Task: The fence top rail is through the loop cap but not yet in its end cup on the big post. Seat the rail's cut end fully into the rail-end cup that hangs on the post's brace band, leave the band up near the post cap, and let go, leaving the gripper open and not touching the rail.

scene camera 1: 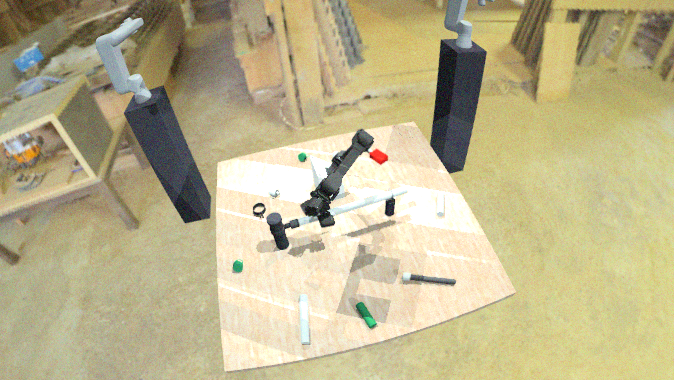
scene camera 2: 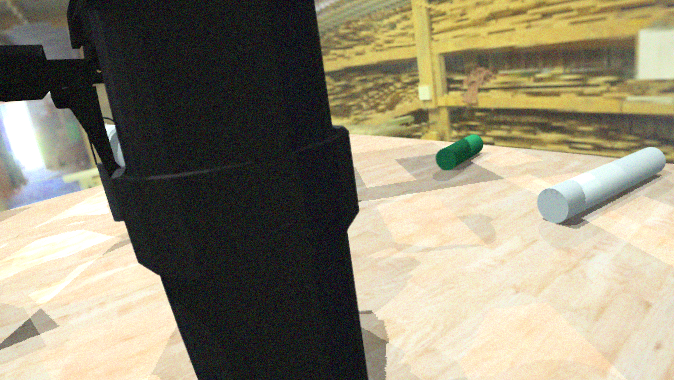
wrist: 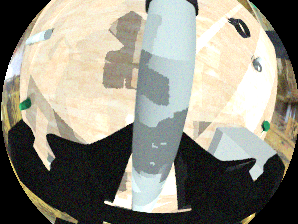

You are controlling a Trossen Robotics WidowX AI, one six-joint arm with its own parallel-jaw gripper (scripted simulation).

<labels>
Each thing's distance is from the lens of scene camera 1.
pale grey top rail (scene camera 1: 386, 195): 1.56 m
</labels>
